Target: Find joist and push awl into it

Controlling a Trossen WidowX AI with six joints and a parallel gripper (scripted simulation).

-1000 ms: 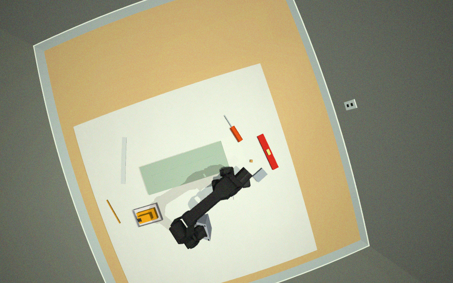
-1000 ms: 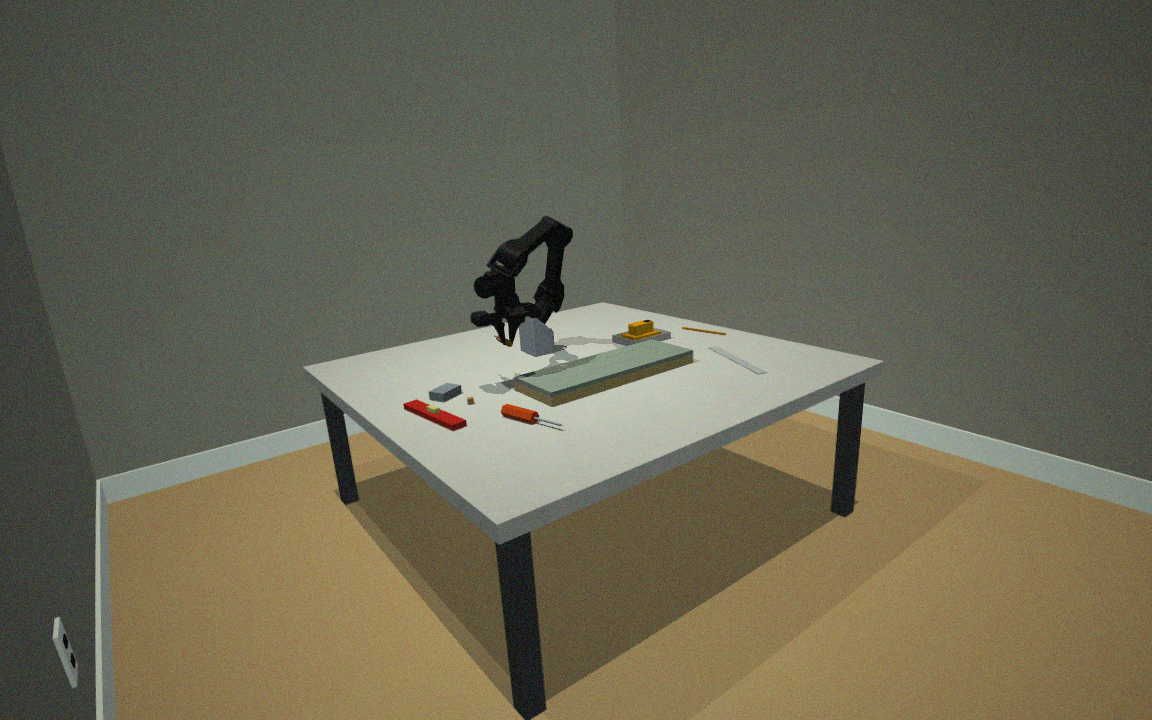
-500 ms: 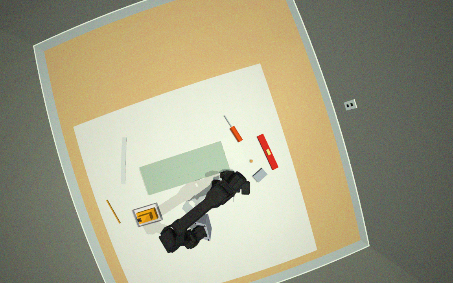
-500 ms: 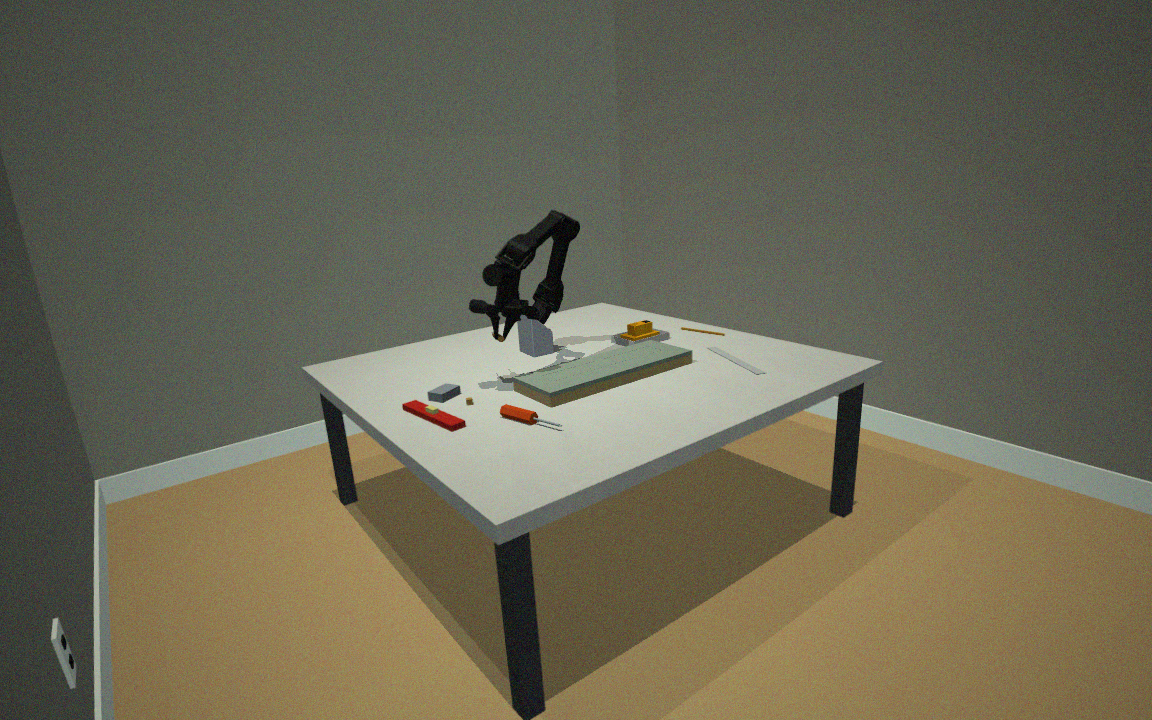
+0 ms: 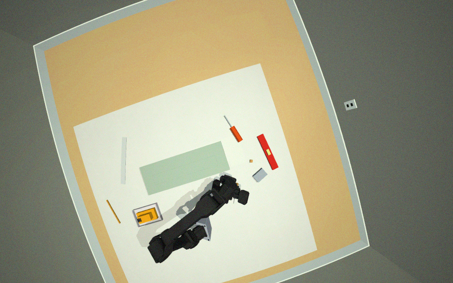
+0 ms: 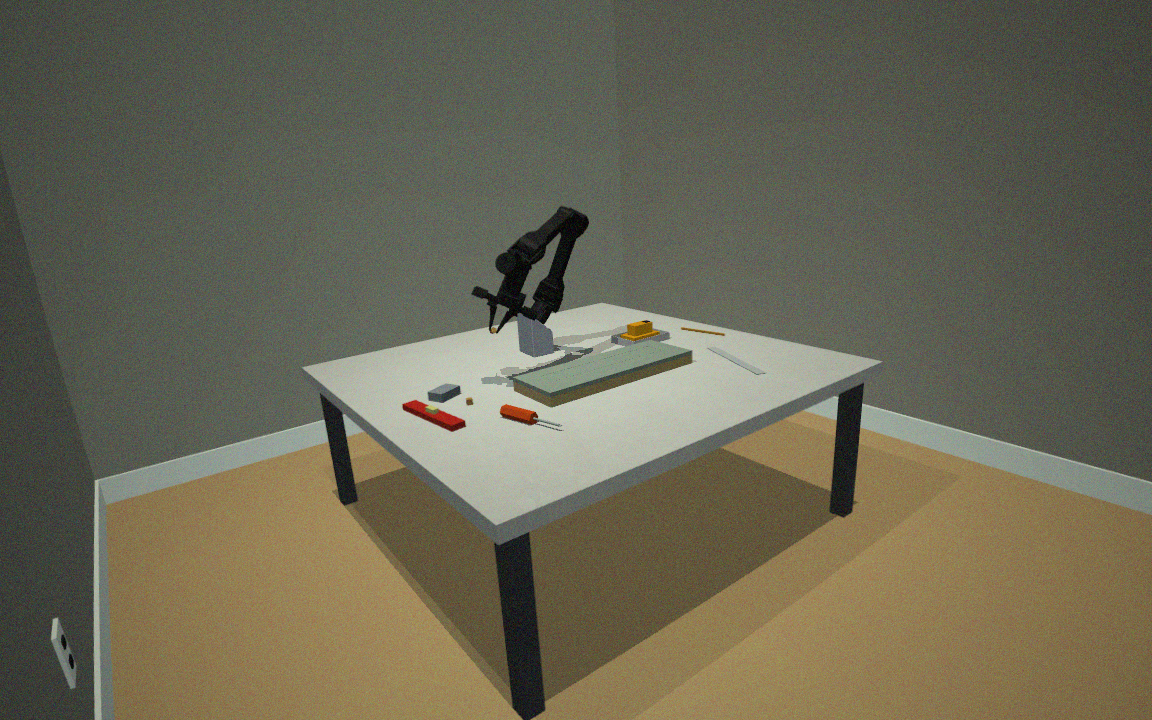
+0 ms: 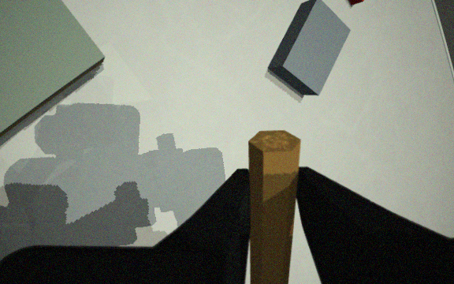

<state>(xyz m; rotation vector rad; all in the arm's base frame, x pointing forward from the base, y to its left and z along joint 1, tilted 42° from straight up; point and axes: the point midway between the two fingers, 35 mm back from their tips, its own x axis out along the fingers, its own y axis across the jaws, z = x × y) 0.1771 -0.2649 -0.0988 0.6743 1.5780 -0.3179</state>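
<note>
My gripper tip is 5 cm past the awl, 3 cm to the right of it and 1 cm above it. Round my gripper tip: red level: 8 cm ahead, 25 cm to the right, 14 cm below; grey block: 3 cm behind, 15 cm to the right, 15 cm below; small brown cube: 7 cm ahead, 14 cm to the right, 15 cm below.
</note>
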